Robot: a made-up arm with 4 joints. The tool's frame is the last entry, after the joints. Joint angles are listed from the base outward. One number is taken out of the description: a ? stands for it. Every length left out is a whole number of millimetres.
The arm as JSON. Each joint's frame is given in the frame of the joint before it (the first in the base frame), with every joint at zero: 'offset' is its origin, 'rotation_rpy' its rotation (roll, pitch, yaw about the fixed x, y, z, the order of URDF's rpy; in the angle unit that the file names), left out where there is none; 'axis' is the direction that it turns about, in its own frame. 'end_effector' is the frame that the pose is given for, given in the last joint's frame.
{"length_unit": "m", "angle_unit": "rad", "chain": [
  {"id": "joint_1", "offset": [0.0, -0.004, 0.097], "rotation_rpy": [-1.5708, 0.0, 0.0], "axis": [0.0, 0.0, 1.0]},
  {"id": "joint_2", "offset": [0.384, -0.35, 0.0], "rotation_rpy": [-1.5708, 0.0, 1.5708], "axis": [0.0, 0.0, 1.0]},
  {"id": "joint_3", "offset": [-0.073, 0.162, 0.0], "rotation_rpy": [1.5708, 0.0, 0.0], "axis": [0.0, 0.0, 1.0]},
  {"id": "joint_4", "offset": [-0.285, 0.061, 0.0], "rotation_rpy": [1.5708, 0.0, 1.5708], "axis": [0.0, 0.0, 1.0]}
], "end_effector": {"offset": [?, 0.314, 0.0], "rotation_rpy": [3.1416, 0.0, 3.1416]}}
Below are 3 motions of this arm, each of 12 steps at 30 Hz.
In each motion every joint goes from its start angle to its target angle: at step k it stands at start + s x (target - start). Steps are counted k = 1, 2, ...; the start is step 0. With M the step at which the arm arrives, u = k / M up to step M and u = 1 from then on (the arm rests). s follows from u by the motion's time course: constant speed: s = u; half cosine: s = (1 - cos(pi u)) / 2; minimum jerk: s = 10 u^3 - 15 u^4 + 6 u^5.
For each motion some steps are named. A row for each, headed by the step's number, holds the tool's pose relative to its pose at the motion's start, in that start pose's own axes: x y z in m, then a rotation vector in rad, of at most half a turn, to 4 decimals.
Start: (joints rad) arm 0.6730 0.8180 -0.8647 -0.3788
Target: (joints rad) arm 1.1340 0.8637 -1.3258 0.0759
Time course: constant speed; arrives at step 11
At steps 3, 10, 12:
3: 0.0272 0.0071 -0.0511 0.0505 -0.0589 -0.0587
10: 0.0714 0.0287 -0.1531 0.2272 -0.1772 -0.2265
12: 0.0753 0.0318 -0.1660 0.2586 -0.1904 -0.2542

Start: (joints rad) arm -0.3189 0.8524 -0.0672 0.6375
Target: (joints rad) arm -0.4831 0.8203 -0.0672 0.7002
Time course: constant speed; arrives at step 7
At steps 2, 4, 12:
2: -0.0018 -0.0356 0.0191 0.0241 -0.0207 -0.0536
4: -0.0057 -0.0718 0.0375 0.0488 -0.0412 -0.1070
12: -0.0151 -0.1269 0.0638 0.0870 -0.0717 -0.1864

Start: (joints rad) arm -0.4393 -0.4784 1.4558 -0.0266
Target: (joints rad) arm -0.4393 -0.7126 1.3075 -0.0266
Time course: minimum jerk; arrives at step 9
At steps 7, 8, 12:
7: -0.0698 -0.0288 0.0033 0.0359 -0.1374 0.2128
8: -0.0744 -0.0317 0.0033 0.0395 -0.1470 0.2276
12: -0.0752 -0.0322 0.0033 0.0401 -0.1487 0.2302

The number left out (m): -0.088
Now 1 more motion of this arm.
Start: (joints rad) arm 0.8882 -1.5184 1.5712 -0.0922
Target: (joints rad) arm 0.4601 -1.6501 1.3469 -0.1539
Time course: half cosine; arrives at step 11
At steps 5, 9, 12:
5: -0.0404 0.1121 -0.1066 -0.1903 -0.0808 0.0914
9: -0.0872 0.2065 -0.2531 -0.4023 -0.1532 0.2157
12: -0.0948 0.2179 -0.2784 -0.4358 -0.1628 0.2376

